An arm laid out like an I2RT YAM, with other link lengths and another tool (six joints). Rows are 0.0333 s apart.
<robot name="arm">
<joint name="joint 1" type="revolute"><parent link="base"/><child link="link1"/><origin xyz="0 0 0.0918" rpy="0 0 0"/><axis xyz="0 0 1"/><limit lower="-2.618" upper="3.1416"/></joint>
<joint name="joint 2" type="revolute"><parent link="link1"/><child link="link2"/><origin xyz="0.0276 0.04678 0.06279" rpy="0 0 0"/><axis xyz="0 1 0"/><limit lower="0" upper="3.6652"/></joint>
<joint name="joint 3" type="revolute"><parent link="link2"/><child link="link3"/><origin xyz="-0.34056 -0.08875 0" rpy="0 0 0"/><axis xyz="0 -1 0"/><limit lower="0" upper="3.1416"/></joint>
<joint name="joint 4" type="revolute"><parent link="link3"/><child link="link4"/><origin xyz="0.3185 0.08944 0.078" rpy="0 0 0"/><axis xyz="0 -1 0"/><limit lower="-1.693" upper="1.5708"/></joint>
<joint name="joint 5" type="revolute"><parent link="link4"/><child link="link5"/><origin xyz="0.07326 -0.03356 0.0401" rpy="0 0 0"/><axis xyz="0 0 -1"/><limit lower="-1.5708" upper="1.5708"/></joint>
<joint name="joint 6" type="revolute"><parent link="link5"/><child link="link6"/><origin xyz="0.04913 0 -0.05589" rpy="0 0 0"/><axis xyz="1 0 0"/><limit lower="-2.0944" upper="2.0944"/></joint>
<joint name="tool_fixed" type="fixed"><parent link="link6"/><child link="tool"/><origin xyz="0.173 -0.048 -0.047" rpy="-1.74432 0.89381 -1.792"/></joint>
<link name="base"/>
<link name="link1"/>
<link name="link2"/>
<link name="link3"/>
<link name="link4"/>
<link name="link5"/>
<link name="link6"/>
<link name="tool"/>
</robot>
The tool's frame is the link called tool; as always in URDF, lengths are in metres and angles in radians.
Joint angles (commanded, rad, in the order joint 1, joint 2, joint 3, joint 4, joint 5, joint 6), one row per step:
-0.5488, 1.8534, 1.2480, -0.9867, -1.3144, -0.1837
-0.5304, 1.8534, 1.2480, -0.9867, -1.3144, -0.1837
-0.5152, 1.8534, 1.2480, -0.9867, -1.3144, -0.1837
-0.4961, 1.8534, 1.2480, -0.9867, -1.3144, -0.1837
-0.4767, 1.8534, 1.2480, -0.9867, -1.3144, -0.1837
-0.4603, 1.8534, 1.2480, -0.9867, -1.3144, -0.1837
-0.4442, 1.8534, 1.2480, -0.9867, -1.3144, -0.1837
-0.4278, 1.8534, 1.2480, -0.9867, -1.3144, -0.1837
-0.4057, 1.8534, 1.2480, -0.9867, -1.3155, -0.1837
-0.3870, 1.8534, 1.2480, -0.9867, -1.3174, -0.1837
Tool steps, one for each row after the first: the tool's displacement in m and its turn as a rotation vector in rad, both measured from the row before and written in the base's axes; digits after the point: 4 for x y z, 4 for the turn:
0.0001, 0.0079, 0.0000, 0.0000, 0.0000, 0.0184
0.0000, 0.0065, 0.0000, 0.0000, 0.0000, 0.0152
-0.0001, 0.0082, 0.0000, 0.0000, 0.0000, 0.0191
-0.0003, 0.0083, 0.0000, 0.0000, 0.0000, 0.0194
-0.0004, 0.0070, 0.0000, 0.0000, 0.0000, 0.0164
-0.0005, 0.0069, 0.0000, 0.0000, 0.0000, 0.0161
-0.0006, 0.0070, 0.0000, 0.0000, 0.0000, 0.0164
-0.0010, 0.0095, 0.0002, 0.0010, -0.0004, 0.0221
-0.0009, 0.0082, 0.0004, 0.0018, -0.0007, 0.0187

